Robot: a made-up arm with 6 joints.
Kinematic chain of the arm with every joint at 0, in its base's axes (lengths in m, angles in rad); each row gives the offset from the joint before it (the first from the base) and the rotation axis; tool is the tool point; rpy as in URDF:
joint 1: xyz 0 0 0.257 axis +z
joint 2: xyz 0 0 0 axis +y
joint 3: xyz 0.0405 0 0.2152 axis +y
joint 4: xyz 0.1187 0 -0.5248 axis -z
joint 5: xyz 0 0 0 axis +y
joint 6: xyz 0.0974 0 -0.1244 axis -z
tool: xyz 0 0 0 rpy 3.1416 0 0
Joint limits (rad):
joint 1: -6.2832..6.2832
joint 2: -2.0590..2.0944
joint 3: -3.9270..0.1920
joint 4: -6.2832..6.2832
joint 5: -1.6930..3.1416
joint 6: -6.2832..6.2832
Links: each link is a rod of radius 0.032 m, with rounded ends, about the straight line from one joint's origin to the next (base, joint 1, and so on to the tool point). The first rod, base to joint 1, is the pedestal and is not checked.
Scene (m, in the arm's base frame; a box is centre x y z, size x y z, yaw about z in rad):
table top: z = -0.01
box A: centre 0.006 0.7 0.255 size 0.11 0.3 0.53 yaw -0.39
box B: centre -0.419 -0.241 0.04 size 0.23 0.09 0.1 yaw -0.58
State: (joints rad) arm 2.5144 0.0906 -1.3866 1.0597 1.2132 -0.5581
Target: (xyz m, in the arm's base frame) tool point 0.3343 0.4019 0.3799
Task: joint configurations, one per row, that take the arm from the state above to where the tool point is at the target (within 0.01 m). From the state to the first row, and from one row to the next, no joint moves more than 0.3 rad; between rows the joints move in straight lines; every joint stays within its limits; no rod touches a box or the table.
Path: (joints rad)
1: 2.2593 0.0824 -1.4872 0.9658 1.2004 -0.5581
2: 2.0042 0.0743 -1.5878 0.8720 1.1875 -0.5581
3: 1.7492 0.0661 -1.6885 0.7781 1.1747 -0.5581
4: 1.4941 0.0580 -1.7891 0.6842 1.1618 -0.5581
5: 1.2442 -0.1233 -1.5099 0.6225 1.3798 -0.5581
6: 0.9944 -0.3045 -1.2308 0.5607 1.5977 -0.5581
7: 0.7445 -0.4858 -0.9516 0.4990 1.8156 -0.5581

